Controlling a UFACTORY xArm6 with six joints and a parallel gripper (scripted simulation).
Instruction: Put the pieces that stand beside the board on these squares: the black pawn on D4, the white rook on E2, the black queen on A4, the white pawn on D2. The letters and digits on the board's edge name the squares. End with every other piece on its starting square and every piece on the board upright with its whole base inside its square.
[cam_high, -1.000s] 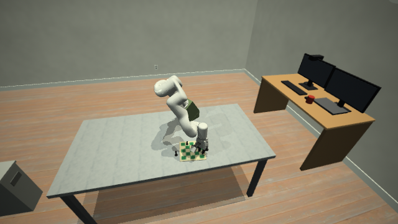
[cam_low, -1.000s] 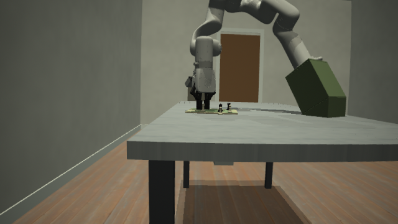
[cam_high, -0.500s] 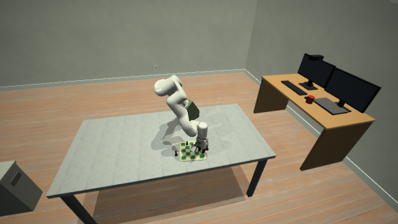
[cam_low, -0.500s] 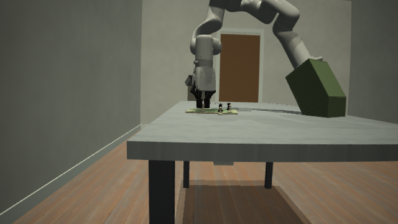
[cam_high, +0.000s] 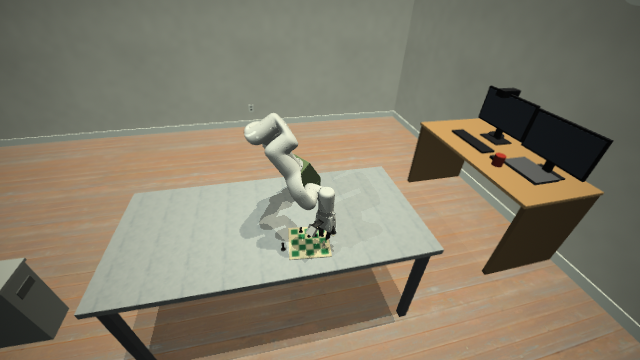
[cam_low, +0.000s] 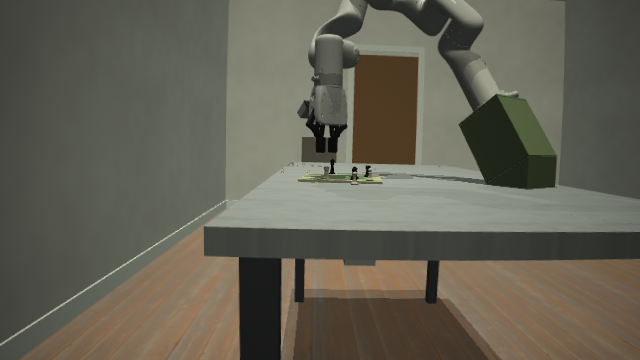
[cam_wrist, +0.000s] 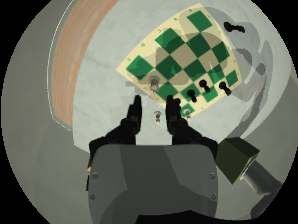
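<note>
My gripper is now 4 cm past the black queen, 21 cm to the left of it and 7 cm above it. Round my hand: chessboard 5 cm behind, 7 cm to the right, 9 cm below; white rook 7 cm below.
</note>
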